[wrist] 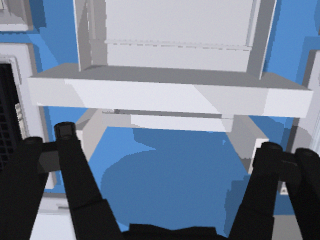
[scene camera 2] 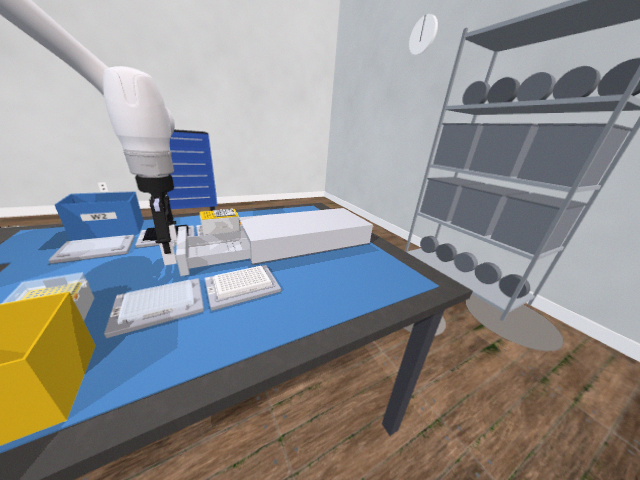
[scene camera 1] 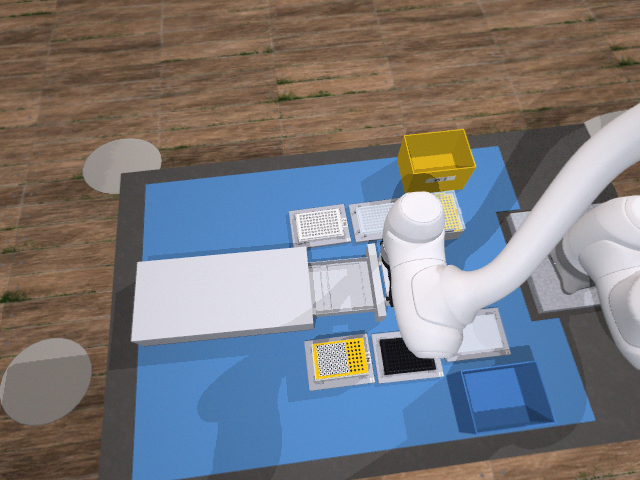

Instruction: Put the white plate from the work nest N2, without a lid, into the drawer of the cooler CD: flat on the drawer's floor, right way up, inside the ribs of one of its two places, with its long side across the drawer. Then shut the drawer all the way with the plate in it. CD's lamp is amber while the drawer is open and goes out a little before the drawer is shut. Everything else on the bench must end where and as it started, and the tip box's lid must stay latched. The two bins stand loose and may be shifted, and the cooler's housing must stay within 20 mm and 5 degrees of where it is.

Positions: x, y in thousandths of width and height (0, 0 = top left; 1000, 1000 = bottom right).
Scene:
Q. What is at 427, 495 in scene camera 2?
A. A cooler CD.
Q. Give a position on a blue bin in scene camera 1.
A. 805, 820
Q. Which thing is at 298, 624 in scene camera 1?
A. A cooler CD.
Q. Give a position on a black plate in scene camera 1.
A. At 618, 741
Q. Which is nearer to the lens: the white plate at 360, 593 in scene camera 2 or the yellow bin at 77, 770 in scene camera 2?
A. The yellow bin.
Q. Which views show the yellow bin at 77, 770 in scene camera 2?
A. Scene camera 2 and scene camera 1 only.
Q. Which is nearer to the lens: the white lid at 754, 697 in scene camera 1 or the yellow bin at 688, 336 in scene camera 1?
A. The white lid.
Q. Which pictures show the white plate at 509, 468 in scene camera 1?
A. Scene camera 2 and scene camera 1 only.

